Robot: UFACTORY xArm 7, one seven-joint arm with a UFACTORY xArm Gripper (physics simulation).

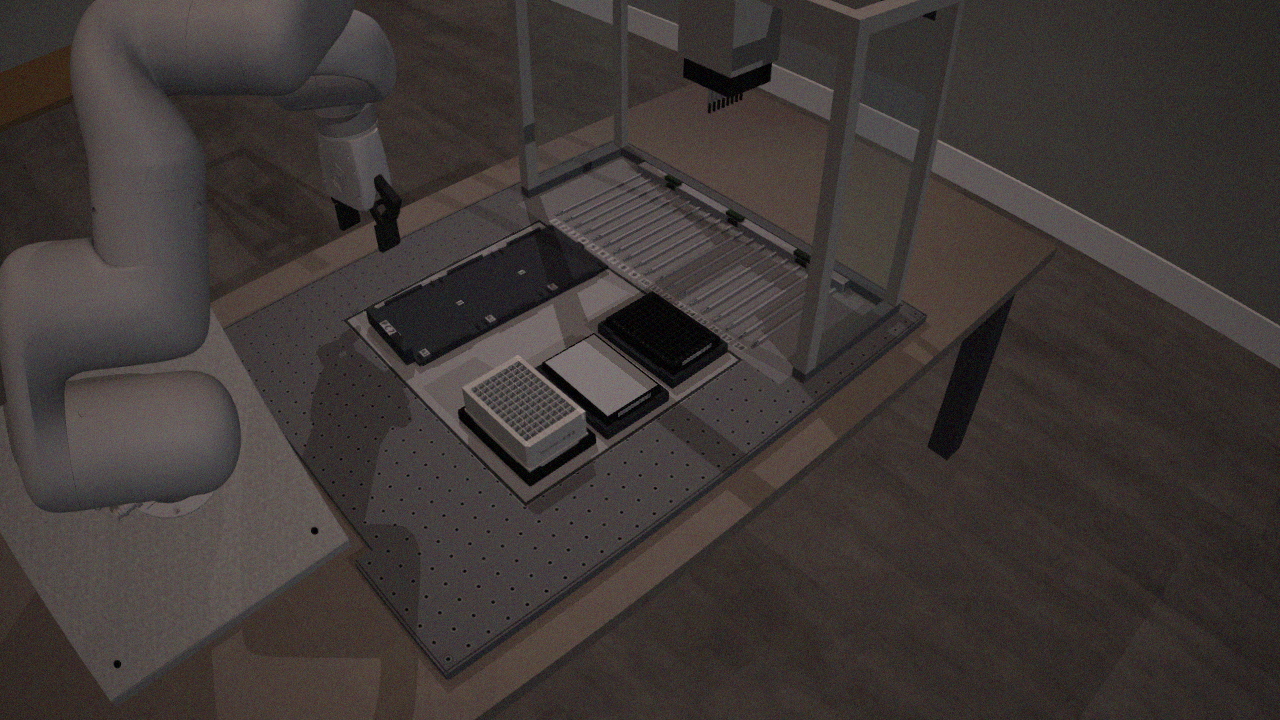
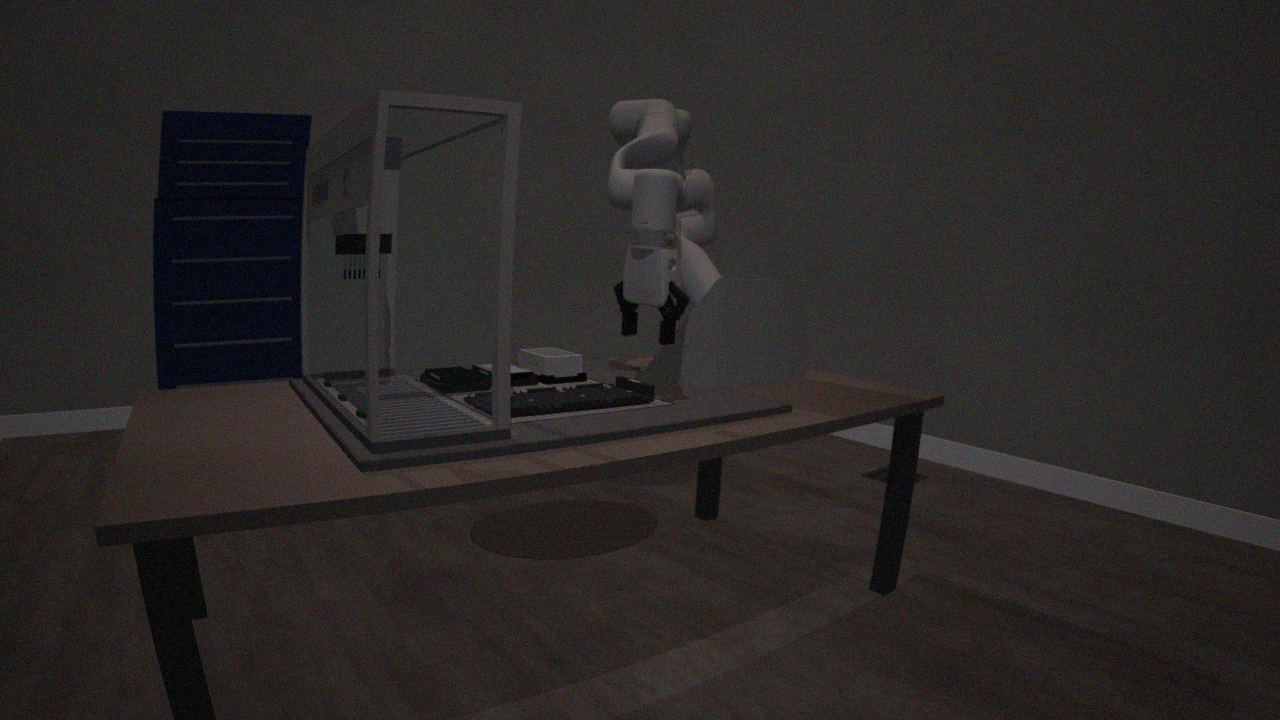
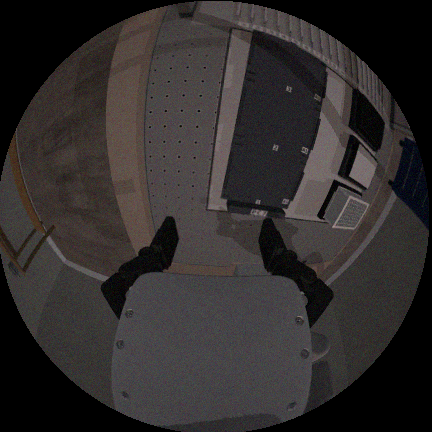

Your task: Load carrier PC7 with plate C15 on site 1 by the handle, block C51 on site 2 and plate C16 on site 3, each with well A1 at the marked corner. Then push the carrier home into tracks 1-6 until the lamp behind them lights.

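Places are measured from the arm's base along level axes (x ahead, y left, z up), in metres.
Pixels of known places: gripper, fingertip midpoint: (image 1: 369, 236) (image 2: 647, 339) (image 3: 218, 228); arm's base, link origin: (image 2: 724, 318).
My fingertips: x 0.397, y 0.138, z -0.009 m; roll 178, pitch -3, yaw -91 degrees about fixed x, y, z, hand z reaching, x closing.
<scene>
For each thing: its top centre in the pictures, then the offset to it from my fingertips.
- dark carrier, top centre: (image 1: 486, 277) (image 3: 288, 119) (image 2: 560, 387) dy -0.102, dx +0.108, dz -0.088 m
- tall white well block, top centre: (image 1: 522, 399) (image 2: 550, 352) (image 3: 352, 214) dy -0.319, dx -0.043, dz -0.065 m
- plate with a light top, top centre: (image 1: 600, 373) (image 2: 501, 368) (image 3: 364, 168) dy -0.342, dx +0.067, dz -0.092 m
- black plate, top centre: (image 1: 662, 327) (image 2: 453, 372) (image 3: 373, 123) dy -0.349, dx +0.180, dz -0.092 m
The dark carrier (image 1: 496, 284) (image 2: 554, 401) (image 3: 265, 120) lies flat on the light mat with its sites empty; small white labels mark it. A tall white well block (image 1: 523, 411) (image 2: 550, 362) (image 3: 351, 212), a plate with a light top (image 1: 604, 376) (image 3: 362, 168) and a black plate (image 1: 662, 329) (image 3: 367, 120) stand in a row on dark holders. Their printed codes are too small to read. My gripper (image 1: 367, 231) (image 2: 648, 334) (image 3: 218, 228) is open and empty, pointing down, above the perforated board beyond the carrier's labelled end. It touches nothing.
The tracks (image 1: 644, 234) (image 2: 420, 411) lie inside a framed enclosure (image 1: 827, 205) (image 2: 508, 268), beyond the carrier's far end. A pipetting head (image 1: 726, 71) (image 2: 362, 243) hangs over that area. Small dark blocks (image 1: 734, 216) line the tracks' back edge. A blue cabinet (image 2: 230, 259) stands behind the table.
</scene>
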